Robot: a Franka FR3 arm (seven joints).
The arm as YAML. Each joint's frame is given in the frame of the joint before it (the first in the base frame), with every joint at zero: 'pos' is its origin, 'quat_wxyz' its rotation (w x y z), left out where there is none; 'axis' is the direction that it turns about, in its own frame. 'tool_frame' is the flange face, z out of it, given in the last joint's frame.
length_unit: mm
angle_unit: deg
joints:
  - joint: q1
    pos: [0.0, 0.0, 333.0]
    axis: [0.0, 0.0, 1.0]
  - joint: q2
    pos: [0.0, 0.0, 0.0]
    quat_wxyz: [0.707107, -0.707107, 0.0, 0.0]
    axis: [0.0, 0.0, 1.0]
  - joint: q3
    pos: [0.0, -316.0, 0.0]
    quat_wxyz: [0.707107, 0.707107, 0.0, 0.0]
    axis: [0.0, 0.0, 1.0]
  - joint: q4
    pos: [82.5, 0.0, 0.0]
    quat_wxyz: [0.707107, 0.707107, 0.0, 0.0]
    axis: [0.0, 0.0, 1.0]
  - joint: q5
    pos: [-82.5, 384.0, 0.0]
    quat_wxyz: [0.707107, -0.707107, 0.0, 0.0]
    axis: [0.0, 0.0, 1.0]
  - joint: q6
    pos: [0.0, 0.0, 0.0]
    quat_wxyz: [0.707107, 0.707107, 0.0, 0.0]
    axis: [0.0, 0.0, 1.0]
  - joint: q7
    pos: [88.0, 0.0, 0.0]
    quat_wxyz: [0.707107, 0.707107, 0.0, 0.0]
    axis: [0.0, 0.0, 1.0]
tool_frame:
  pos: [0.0, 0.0, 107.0]
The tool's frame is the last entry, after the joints.
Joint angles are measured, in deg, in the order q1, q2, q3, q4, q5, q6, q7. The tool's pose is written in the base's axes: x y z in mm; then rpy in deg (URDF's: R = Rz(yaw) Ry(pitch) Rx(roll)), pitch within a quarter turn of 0, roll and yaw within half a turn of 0. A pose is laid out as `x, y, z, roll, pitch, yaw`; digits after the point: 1 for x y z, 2 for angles.
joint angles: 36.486 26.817 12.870 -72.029 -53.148 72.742 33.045
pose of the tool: 522.4, 399.3, 511.5, 127.04, -6.63, 15.05
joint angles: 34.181 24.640 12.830 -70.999 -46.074 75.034 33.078
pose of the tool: 526.9, 385.4, 534.3, 135.35, -6.89, 12.38
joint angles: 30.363 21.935 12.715 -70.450 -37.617 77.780 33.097
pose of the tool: 536.7, 359.3, 560.1, 145.00, -6.93, 8.36
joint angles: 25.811 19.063 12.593 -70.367 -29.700 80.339 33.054
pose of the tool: 547.7, 325.4, 587.1, 153.97, -7.08, 3.82
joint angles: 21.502 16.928 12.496 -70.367 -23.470 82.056 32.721
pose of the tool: 557.9, 291.6, 607.6, 160.79, -6.83, -0.21
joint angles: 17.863 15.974 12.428 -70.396 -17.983 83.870 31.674
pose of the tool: 568.8, 265.4, 616.9, 166.53, -5.90, -2.68
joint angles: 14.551 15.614 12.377 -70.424 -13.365 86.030 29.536
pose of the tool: 581.1, 241.7, 621.8, 171.45, -5.26, -3.63
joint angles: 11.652 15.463 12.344 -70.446 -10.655 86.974 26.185
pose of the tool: 591.5, 217.3, 623.9, 174.02, -4.52, -3.12
